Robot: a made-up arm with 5 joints. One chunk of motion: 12 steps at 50 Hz.
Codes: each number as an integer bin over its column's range. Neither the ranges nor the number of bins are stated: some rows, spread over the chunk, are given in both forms.
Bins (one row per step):
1: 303 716 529 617 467
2: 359 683 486 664 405
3: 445 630 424 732 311
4: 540 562 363 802 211
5: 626 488 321 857 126
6: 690 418 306 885 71
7: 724 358 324 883 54
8: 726 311 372 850 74
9: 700 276 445 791 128
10: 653 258 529 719 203
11: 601 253 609 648 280
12: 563 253 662 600 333
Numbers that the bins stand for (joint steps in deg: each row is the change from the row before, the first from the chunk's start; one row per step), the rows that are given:
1: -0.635 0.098 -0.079 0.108 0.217
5: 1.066 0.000 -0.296 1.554 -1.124
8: 1.593 -0.076 -0.243 1.512 -1.329
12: 0.734 -0.101 0.059 0.006 -0.310
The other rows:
2: -0.340 0.084 -0.124 0.391 -0.027
3: 0.113 0.061 -0.189 0.801 -0.397
4: 0.613 0.032 -0.252 1.223 -0.790
6: 1.403 -0.030 -0.311 1.723 -1.341
7: 1.582 -0.056 -0.293 1.711 -1.408
9: 1.456 -0.091 -0.167 1.157 -1.116
10: 1.208 -0.099 -0.079 0.723 -0.821
11: 0.934 -0.101 0.004 0.295 -0.518

